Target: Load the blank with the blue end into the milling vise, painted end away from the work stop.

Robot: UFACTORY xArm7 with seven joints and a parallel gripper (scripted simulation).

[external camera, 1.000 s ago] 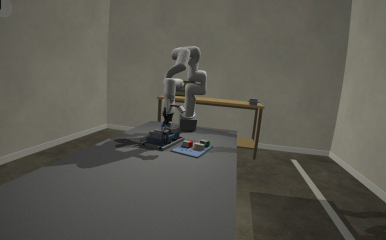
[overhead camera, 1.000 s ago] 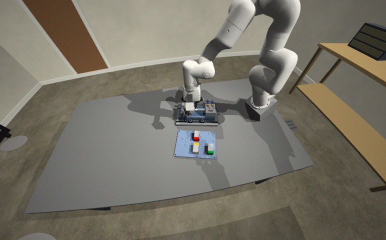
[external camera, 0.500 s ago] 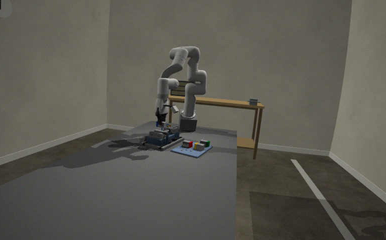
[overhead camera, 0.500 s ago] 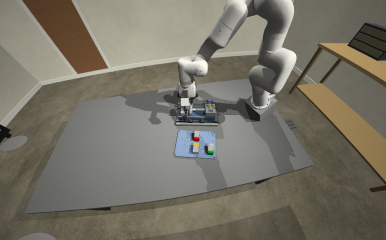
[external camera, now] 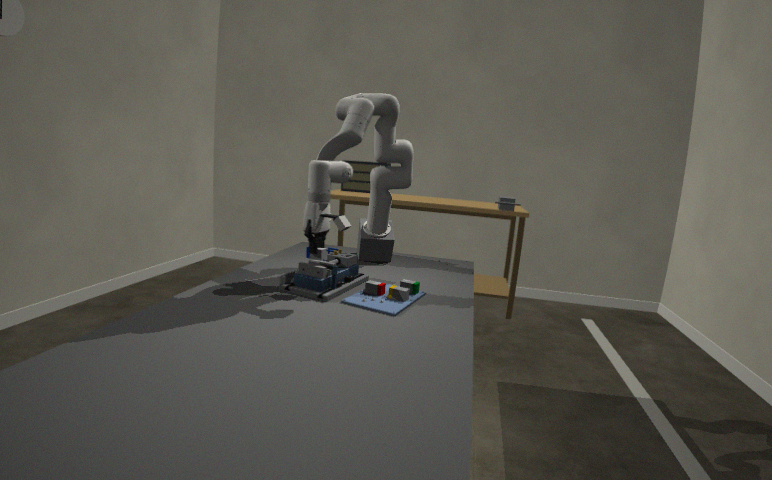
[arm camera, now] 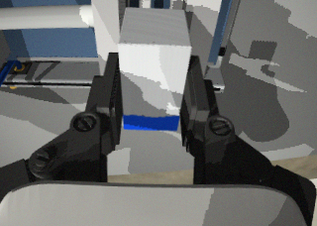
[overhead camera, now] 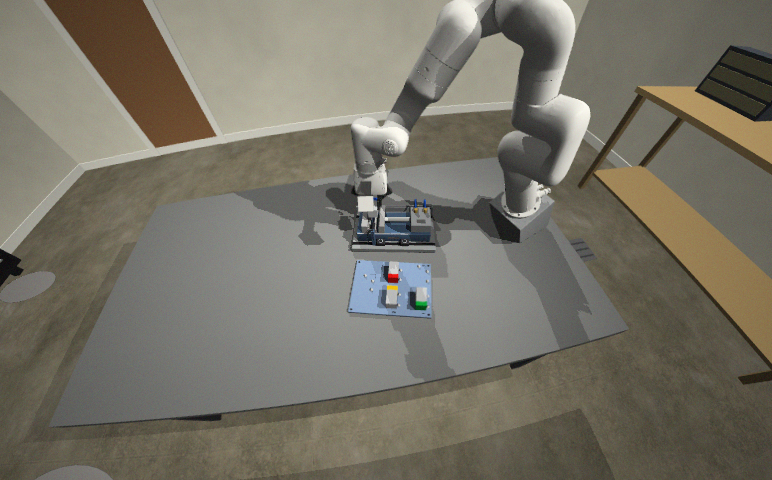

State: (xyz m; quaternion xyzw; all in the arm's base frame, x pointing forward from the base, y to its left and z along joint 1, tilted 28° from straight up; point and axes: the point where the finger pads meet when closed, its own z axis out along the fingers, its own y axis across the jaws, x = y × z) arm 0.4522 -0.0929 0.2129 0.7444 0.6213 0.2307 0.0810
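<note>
Right now the work stop rod is 60 mm below my hand, 50 mm to the left of it and 10 mm ahead of it. Also, from my hand: milling vise 110 mm below, 70 mm behind, 20 mm to the left; blue-ended blank 20 mm below; red-ended blank 200 mm to the left, 130 mm below, 50 mm behind.
</note>
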